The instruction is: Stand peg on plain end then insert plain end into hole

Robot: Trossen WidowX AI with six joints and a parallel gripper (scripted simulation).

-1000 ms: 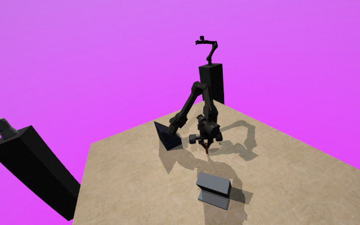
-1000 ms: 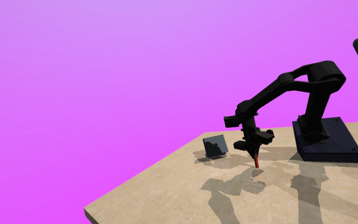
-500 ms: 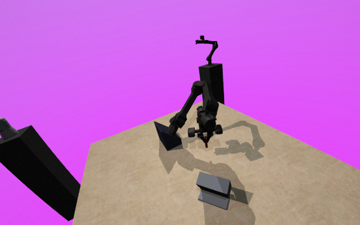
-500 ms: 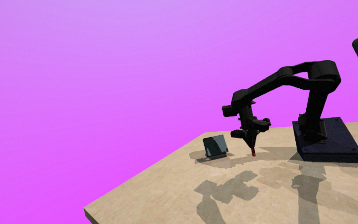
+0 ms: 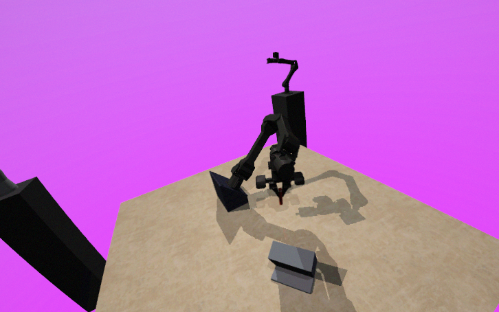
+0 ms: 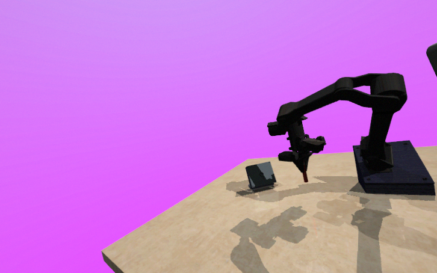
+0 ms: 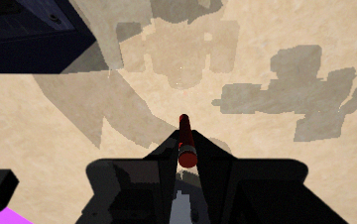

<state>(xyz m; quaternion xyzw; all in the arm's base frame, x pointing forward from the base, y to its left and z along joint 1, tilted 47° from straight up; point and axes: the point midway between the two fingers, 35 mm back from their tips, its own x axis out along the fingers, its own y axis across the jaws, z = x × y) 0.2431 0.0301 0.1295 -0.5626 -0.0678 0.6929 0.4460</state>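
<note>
Right now the grey sloped panel is 220 mm ahead of my gripper tip, 130 mm to the right of it and 50 mm below it. The rest, counted from my gripper tip: red peg (20 mm above).
</note>
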